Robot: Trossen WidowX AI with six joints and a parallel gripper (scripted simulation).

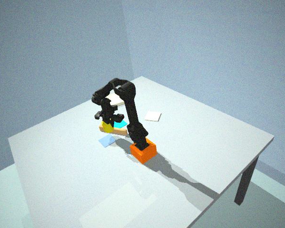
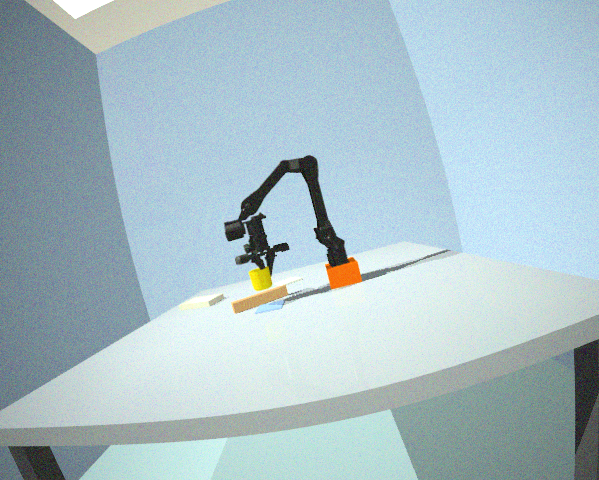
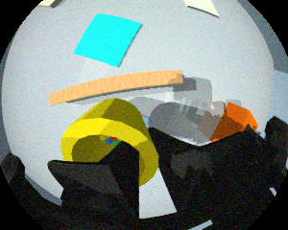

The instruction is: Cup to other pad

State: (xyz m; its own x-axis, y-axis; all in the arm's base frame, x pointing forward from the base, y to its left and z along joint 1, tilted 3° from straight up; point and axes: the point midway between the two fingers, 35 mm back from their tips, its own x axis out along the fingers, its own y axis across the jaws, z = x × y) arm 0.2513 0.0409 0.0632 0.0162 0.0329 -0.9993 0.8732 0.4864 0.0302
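Now: the cyan pad 10 cm ahead of my gripper tip, 10 cm to the right of it and 10 cm below it. From my gripper tip the other things lie so: yellow cup: 2 cm ahead, 1 cm to the left; tan wooden bar: 5 cm ahead, 2 cm to the right, 8 cm below; light blue pad: 1 cm ahead, 5 cm to the left, 10 cm below.
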